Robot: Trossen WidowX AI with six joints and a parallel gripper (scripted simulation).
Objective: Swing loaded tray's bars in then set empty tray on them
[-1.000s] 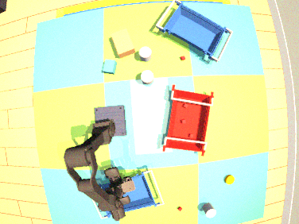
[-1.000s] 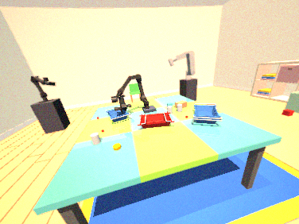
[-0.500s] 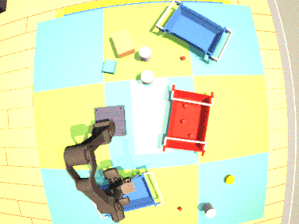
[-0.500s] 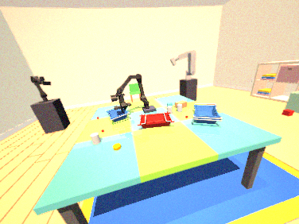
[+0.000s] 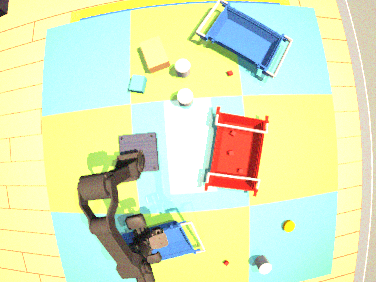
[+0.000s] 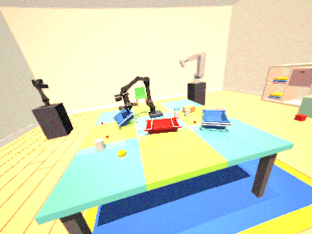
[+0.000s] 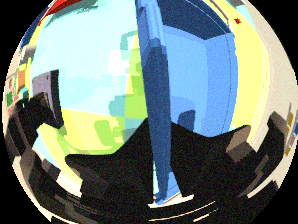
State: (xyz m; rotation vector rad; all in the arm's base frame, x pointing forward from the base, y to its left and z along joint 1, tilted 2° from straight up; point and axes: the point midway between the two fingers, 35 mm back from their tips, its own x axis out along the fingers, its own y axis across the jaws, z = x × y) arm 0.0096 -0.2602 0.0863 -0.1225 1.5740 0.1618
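Right now the blue tray is 1 cm ahead of my gripper tip and 8 cm to the right of it. Also, from my gripper tip: teal block 4 cm ahead, 54 cm to the left, 5 cm below; then tan block 11 cm ahead, 65 cm to the left, 5 cm below; then yellow disc 56 cm ahead, 11 cm to the right, 7 cm below.
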